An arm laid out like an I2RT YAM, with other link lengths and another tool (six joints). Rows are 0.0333 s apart.
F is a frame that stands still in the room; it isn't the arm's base.
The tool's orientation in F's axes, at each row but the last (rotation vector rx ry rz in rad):
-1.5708 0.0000 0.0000
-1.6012 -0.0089 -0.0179
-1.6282 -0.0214 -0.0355
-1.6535 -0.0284 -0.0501
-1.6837 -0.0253 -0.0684
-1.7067 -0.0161 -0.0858
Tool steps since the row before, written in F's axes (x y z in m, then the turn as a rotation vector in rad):
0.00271 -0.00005 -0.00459 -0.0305 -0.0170 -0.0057
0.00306 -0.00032 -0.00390 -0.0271 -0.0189 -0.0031
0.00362 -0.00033 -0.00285 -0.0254 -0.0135 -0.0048
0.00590 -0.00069 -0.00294 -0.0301 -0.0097 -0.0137
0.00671 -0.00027 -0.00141 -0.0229 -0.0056 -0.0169
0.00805 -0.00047 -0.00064 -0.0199 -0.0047 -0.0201
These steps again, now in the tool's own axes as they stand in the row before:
0.00271 0.00459 -0.00005 -0.0305 0.0057 -0.0170
0.00299 0.00396 -0.00018 -0.0270 0.0032 -0.0190
0.00352 0.00299 -0.00013 -0.0255 0.0047 -0.0135
0.00575 0.00327 -0.00035 -0.0306 0.0130 -0.0090
0.00662 0.00181 0.00009 -0.0237 0.0161 -0.0044
0.00800 0.00118 0.00001 -0.0210 0.0193 -0.0029

